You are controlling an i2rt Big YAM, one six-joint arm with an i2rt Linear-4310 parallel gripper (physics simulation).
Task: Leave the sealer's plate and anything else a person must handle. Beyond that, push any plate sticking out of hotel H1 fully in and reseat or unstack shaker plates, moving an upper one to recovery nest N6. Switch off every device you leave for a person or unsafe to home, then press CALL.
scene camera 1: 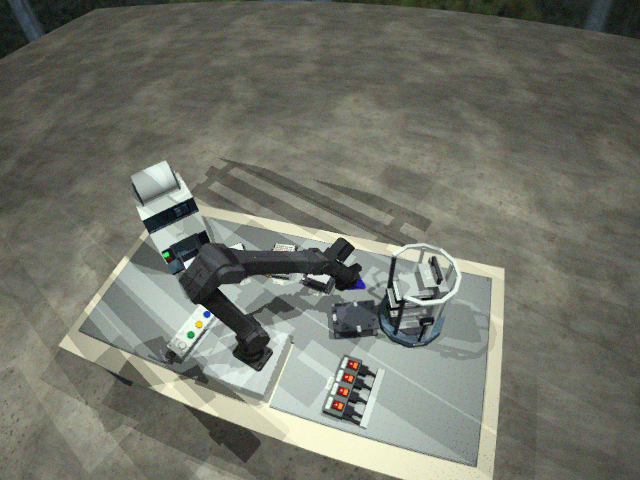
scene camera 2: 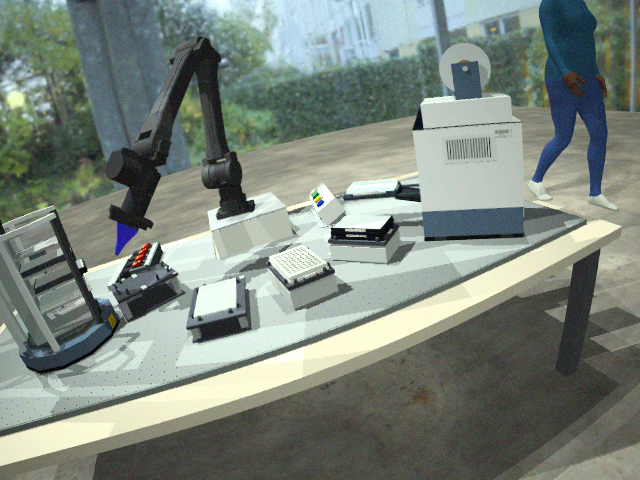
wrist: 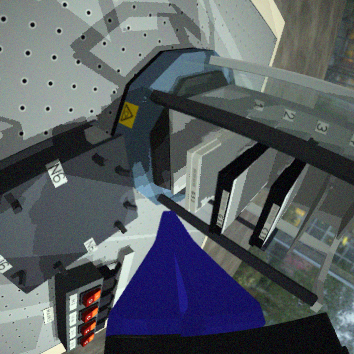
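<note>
My gripper is shut and empty, its blue fingertips in the air beside hotel H1. In the wrist view a white plate and two dark-edged plates lie in its slots, ends near the front post; I cannot tell whether any sticks out. Nest N6 holds no plate. The switch strip has red-orange lit rockers. The sealer shows a green light; a plate lies on its tray. The button box stands near the base.
Between the hotel and the sealer stand a nest with a white plate, a block with a many-welled plate and a block bearing dark-edged plates. A person stands behind the table, beyond the sealer. The arm's pedestal is white.
</note>
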